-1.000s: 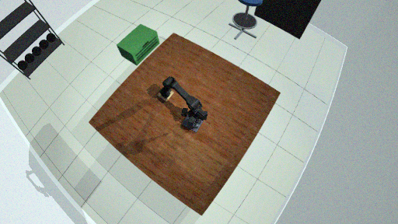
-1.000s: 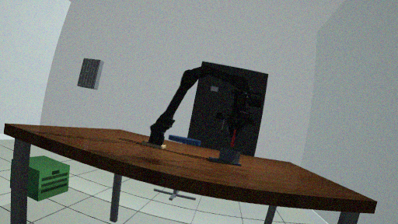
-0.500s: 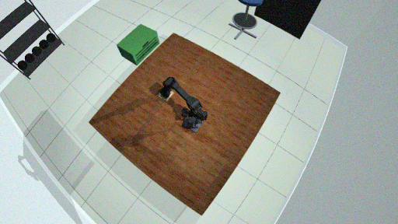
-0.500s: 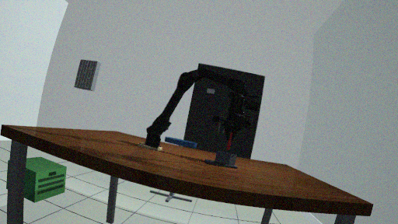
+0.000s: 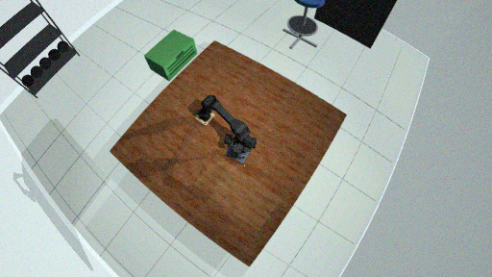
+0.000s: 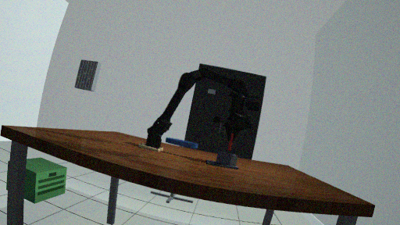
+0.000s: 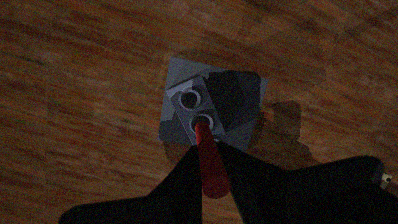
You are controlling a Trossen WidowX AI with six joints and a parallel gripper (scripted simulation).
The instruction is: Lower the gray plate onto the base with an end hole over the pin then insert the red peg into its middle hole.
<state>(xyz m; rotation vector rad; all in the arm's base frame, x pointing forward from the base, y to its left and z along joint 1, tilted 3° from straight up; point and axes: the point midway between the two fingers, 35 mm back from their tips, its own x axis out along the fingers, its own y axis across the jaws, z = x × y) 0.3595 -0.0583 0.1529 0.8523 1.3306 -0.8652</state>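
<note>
Now: the gray plate 7 cm below my gripper tip. From my gripper tip the other things lie so: gray base: 2 cm behind, 1 cm to the left, 11 cm below; red peg: right at my gripper tip.
</note>
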